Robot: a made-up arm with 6 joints. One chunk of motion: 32 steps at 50 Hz.
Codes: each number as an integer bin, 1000 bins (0 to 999) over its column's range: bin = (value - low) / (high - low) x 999, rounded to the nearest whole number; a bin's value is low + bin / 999 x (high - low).
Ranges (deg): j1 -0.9..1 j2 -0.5..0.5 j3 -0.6..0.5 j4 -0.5..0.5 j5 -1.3..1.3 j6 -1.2..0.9
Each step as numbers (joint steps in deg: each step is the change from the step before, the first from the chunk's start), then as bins.
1 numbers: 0.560 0.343 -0.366 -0.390 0.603 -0.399
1 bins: 768 842 213 110 731 381
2 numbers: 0.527 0.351 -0.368 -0.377 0.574 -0.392
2 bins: 750 850 211 123 720 384
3 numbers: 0.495 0.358 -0.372 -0.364 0.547 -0.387
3 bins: 733 857 207 136 710 387
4 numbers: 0.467 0.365 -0.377 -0.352 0.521 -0.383
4 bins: 719 864 203 148 700 389
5 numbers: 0.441 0.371 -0.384 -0.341 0.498 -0.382
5 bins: 705 870 196 159 691 389
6 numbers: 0.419 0.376 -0.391 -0.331 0.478 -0.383
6 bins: 694 875 190 169 683 389
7 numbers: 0.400 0.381 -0.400 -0.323 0.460 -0.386
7 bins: 684 880 182 177 676 387
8 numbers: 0.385 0.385 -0.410 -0.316 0.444 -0.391
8 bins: 676 884 173 184 670 385
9 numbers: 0.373 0.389 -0.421 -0.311 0.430 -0.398
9 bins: 669 888 163 189 665 382
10 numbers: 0.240 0.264 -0.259 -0.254 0.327 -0.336
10 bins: 599 763 310 246 625 411
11 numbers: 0.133 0.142 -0.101 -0.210 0.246 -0.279
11 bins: 543 641 453 290 594 438
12 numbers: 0.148 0.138 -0.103 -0.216 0.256 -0.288
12 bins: 551 637 451 284 598 434
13 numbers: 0.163 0.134 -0.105 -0.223 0.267 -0.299
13 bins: 559 633 450 277 602 429
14 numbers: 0.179 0.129 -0.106 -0.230 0.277 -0.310
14 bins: 567 628 449 270 606 423
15 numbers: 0.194 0.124 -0.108 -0.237 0.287 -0.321
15 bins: 575 623 447 263 610 418
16 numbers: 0.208 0.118 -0.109 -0.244 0.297 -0.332
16 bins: 583 617 446 256 614 413
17 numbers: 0.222 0.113 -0.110 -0.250 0.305 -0.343
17 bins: 590 612 445 250 617 408
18 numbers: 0.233 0.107 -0.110 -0.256 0.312 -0.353
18 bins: 596 606 445 244 619 403
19 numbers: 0.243 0.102 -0.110 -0.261 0.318 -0.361
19 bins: 601 601 445 239 622 399
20 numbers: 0.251 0.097 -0.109 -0.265 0.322 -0.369
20 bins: 605 596 446 235 623 395
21 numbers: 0.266 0.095 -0.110 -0.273 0.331 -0.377
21 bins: 613 594 445 227 627 392
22 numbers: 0.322 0.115 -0.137 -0.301 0.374 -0.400
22 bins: 643 614 420 199 643 381
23 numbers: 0.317 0.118 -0.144 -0.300 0.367 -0.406
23 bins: 640 617 414 200 641 378
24 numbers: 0.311 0.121 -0.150 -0.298 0.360 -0.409
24 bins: 637 620 409 202 638 376
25 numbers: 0.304 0.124 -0.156 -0.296 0.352 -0.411
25 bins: 633 623 403 204 635 375
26 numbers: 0.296 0.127 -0.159 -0.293 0.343 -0.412
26 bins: 629 626 401 207 631 375
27 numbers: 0.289 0.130 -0.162 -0.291 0.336 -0.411
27 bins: 625 629 398 209 629 375
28 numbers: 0.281 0.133 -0.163 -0.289 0.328 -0.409
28 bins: 621 632 397 211 626 376
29 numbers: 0.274 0.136 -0.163 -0.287 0.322 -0.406
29 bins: 617 635 397 213 623 378
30 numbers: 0.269 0.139 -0.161 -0.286 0.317 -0.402
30 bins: 615 638 399 214 621 380
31 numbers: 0.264 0.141 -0.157 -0.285 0.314 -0.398
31 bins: 612 640 402 215 620 382
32 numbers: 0.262 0.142 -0.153 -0.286 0.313 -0.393
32 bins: 611 641 406 214 620 384
